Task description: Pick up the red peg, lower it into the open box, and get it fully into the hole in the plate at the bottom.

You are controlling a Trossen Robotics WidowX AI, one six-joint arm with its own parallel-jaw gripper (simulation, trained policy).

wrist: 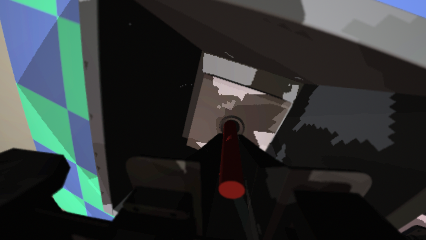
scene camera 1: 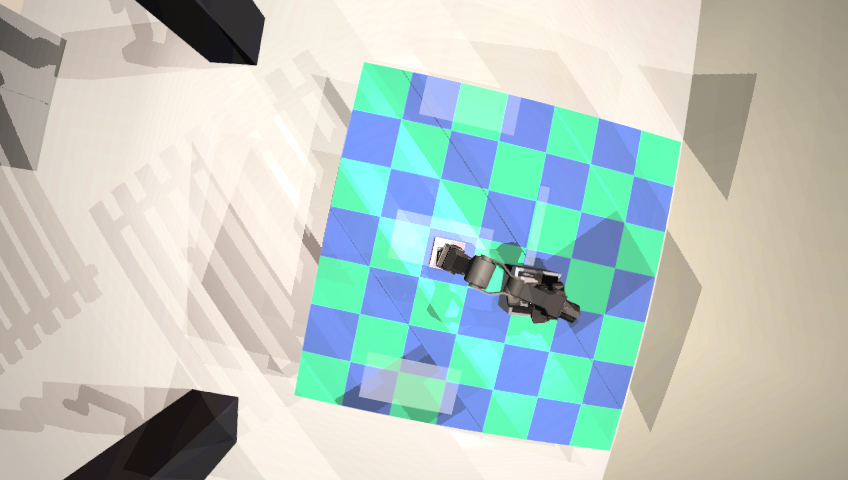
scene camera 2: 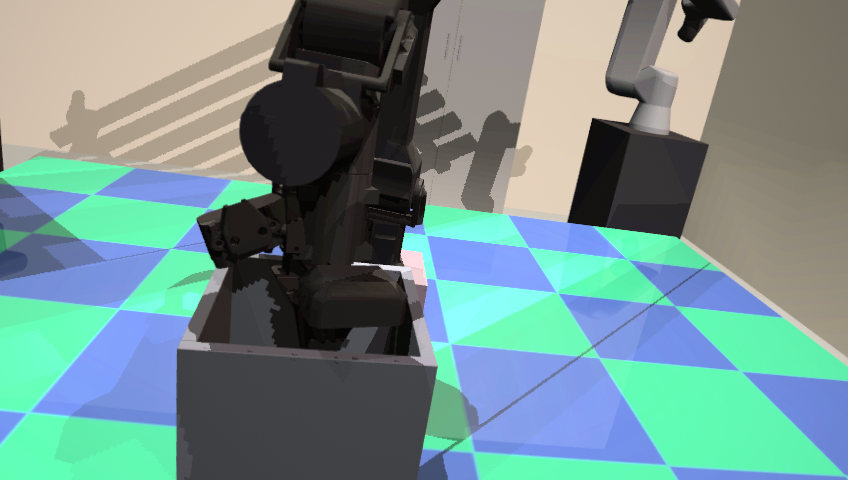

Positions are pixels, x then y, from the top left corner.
Scene:
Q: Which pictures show the grey box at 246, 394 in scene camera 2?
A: The wrist view, scene camera 1 and scene camera 2: all of them.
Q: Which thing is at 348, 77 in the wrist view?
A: A grey box.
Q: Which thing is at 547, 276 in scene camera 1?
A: A grey box.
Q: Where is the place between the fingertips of the gripper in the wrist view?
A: At 229, 138

